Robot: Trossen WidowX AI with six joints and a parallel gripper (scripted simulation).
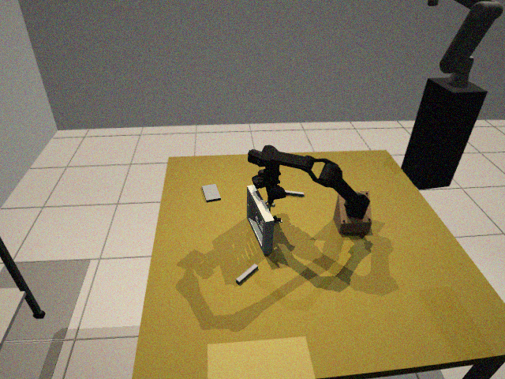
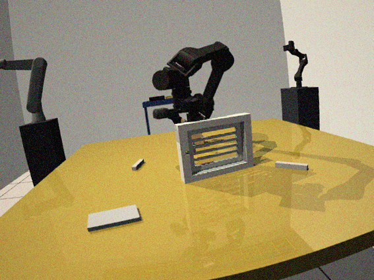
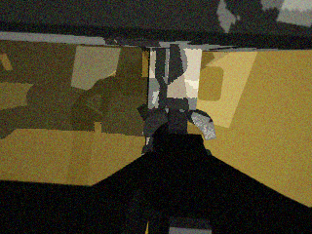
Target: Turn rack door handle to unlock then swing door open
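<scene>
Right now my gripper tip is 20 mm above the dark upright handle and 10 mm past it. Also, from my gripper tip: flat grey plate 250 mm to the right, 230 mm ahead, 110 mm below.
</scene>
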